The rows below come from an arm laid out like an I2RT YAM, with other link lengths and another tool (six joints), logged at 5 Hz.
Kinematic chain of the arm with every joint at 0, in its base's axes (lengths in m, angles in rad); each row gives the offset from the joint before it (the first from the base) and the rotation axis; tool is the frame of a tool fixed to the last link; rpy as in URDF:
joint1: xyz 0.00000 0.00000 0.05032 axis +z
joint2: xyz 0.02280 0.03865 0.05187 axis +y
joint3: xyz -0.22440 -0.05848 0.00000 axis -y
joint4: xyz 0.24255 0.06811 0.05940 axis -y
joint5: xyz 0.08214 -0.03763 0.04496 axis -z
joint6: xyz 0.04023 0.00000 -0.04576 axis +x
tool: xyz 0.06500 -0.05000 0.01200 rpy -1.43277 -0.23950 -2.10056
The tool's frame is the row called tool.
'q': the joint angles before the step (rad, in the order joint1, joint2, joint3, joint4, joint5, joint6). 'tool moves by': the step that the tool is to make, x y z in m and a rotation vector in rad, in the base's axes. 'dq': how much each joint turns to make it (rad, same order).
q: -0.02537 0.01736 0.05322 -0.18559 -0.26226 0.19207
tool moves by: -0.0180 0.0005 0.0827 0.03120 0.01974 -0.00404
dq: -0.00002 0.15914 0.38101 -0.23408 -0.00079 0.03204
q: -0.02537 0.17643 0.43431 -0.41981 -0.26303 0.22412
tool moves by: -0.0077 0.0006 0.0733 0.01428 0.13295 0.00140
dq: -0.00032 0.29995 0.46982 -0.30037 -0.00412 0.01058
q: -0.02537 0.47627 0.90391 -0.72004 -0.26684 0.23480
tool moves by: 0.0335 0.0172 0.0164 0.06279 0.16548 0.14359
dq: 0.00023 0.29722 0.26685 -0.13630 -0.15468 0.00201
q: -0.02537 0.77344 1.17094 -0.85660 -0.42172 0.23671
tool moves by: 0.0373 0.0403 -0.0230 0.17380 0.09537 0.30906
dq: 0.00275 0.17535 0.01349 0.06157 -0.35089 0.00043
